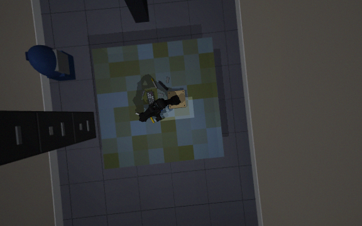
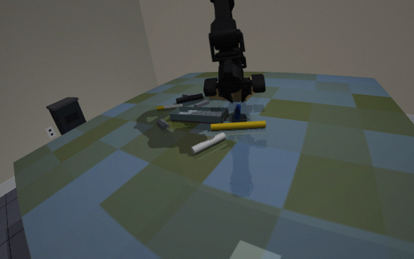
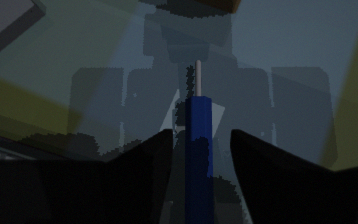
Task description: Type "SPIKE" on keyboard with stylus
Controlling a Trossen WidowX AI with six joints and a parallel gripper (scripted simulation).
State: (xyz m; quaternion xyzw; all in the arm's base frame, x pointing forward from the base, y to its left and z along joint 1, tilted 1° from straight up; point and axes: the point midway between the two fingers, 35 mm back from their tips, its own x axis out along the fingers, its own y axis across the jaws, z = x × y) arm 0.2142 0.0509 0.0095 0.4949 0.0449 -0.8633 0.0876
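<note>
The blue stylus lies 1 cm behind my gripper tip and 3 cm below it. Also, from my gripper tip: yellow cylinder 12 cm ahead, 3 cm to the left, 3 cm below; then white cylinder 22 cm ahead, 2 cm to the right, 3 cm below; then grey stylus tip 5 cm behind, 1 cm to the right, 3 cm below.
</note>
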